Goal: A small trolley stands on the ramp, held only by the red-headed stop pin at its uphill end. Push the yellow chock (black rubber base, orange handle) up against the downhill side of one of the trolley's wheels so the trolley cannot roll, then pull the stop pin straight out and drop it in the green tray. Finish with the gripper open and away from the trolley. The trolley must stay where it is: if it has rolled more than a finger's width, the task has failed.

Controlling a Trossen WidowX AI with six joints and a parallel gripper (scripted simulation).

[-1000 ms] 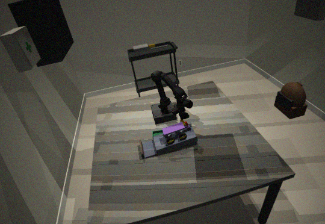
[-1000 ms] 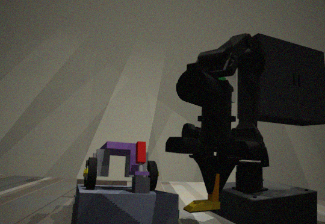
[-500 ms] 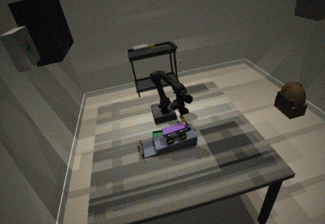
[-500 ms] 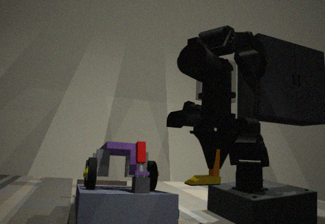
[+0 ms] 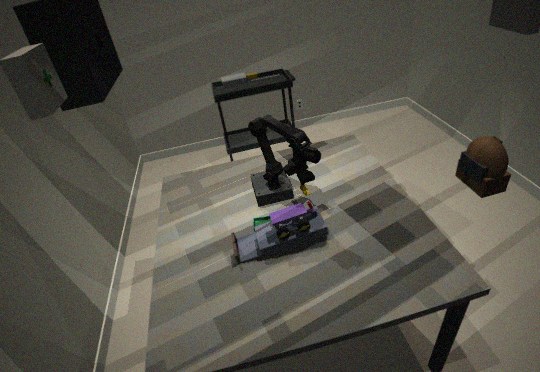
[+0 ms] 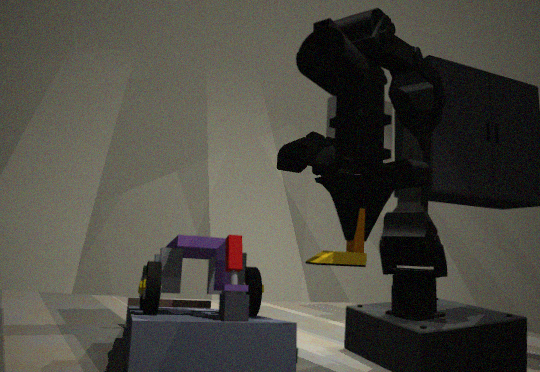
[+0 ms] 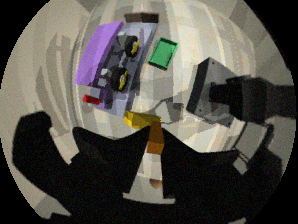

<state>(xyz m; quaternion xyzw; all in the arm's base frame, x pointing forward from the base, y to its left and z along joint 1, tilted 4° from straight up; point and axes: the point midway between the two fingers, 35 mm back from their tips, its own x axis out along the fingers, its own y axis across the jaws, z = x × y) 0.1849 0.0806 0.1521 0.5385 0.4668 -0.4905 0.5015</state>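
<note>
Right now my gripper tip is 2 cm short of the yellow chock and 1 cm above it. From my gripper tip the other things lie so: red-headed stop pin 14 cm ahead, 4 cm below, 3 cm to the right; green tray 21 cm to the right, 18 cm below, 1 cm behind; purple trolley 14 cm ahead, 13 cm to the right, 6 cm below.
</note>
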